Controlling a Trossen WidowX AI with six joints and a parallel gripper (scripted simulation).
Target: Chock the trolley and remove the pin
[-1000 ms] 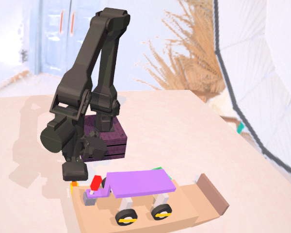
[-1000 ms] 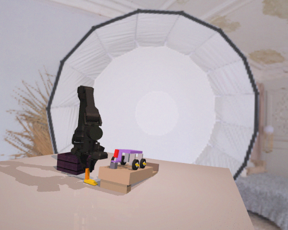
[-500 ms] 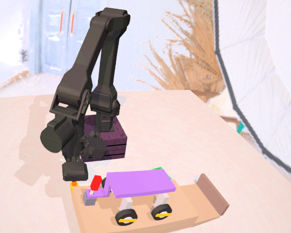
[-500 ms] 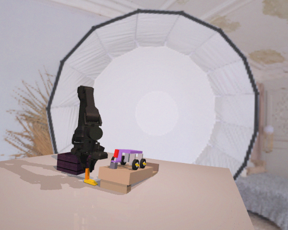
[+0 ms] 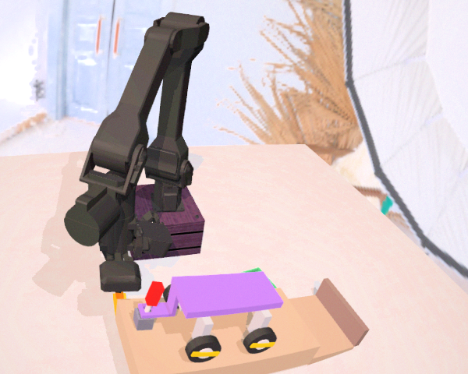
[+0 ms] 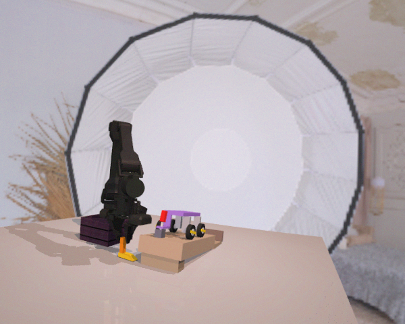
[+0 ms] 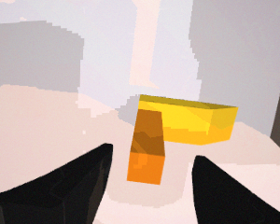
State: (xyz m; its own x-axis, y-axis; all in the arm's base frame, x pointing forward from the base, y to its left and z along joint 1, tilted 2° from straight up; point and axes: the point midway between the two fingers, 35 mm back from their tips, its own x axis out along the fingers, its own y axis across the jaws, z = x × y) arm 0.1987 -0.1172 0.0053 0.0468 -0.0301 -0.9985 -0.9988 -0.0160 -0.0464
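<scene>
My gripper tip is now 20 mm short of the yellow chock and 30 mm above it. From my gripper tip the other things lie so: tan ramp (130 mm ahead, 150 mm to the left); red-headed stop pin (120 mm ahead, 40 mm to the left, 80 mm above); purple trolley (130 mm ahead, 140 mm to the left, 60 mm above).
</scene>
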